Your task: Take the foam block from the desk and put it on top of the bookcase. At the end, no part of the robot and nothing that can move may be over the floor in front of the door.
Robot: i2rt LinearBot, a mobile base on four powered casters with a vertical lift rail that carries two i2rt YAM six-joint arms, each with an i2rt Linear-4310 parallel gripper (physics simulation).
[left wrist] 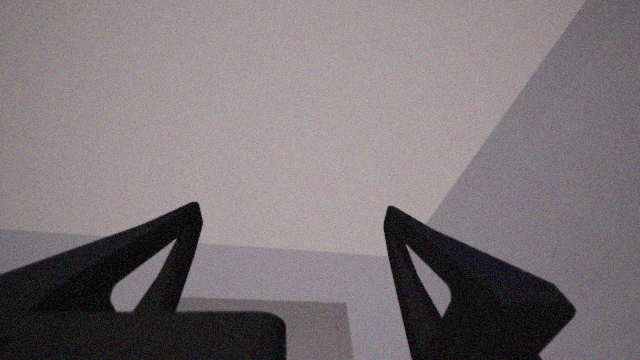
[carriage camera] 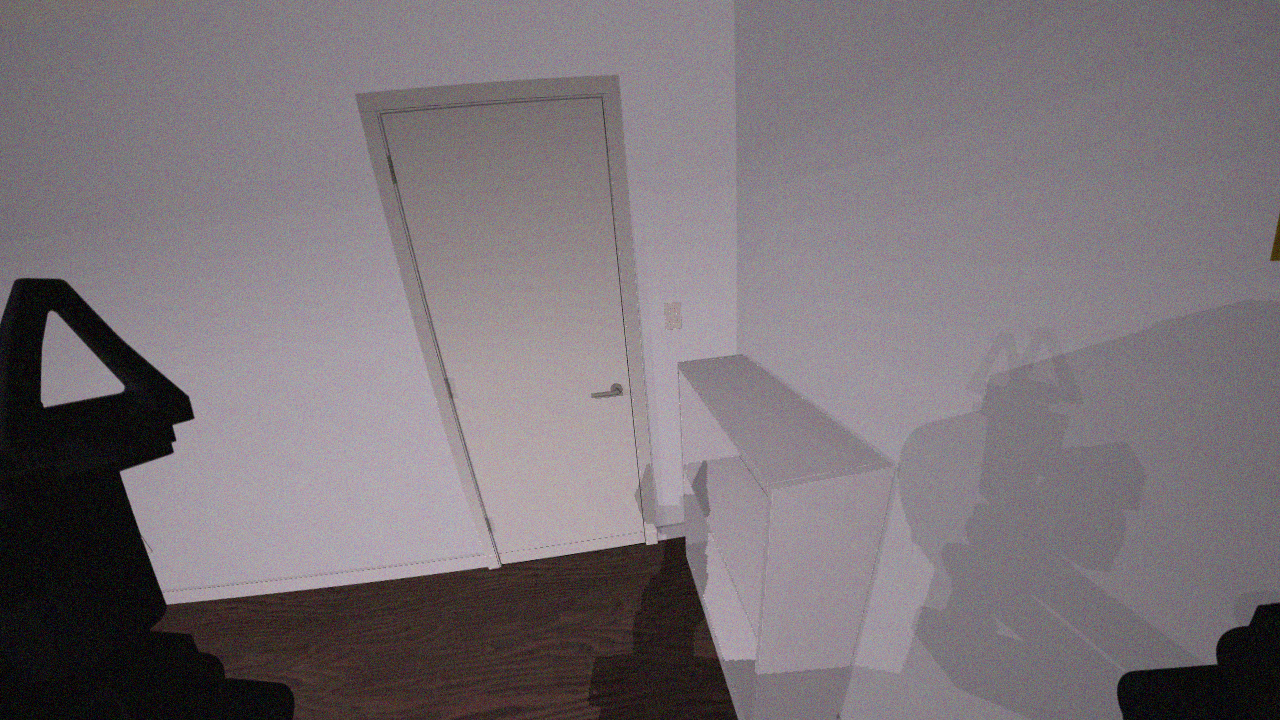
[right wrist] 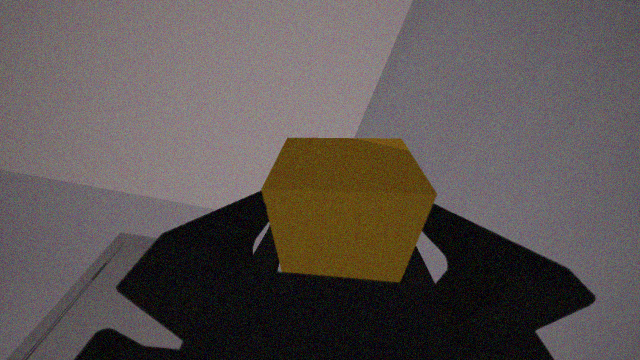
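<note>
The yellow foam block is between the fingers of my right gripper, which is shut on it; in the carriage view a sliver of the block shows at the right edge. My left gripper is open with nothing between its fingers; part of it shows at the left of the carriage view. The white bookcase stands against the right wall, right of the door. Its top is bare. The door is closed, with a lever handle. The desk does not show in these views.
Dark wood floor lies before the door and left of the bookcase. The right wall runs along the bookcase, with shadows of the robot on it. A light switch is on the wall between door and corner. A black arm part shows at the lower right.
</note>
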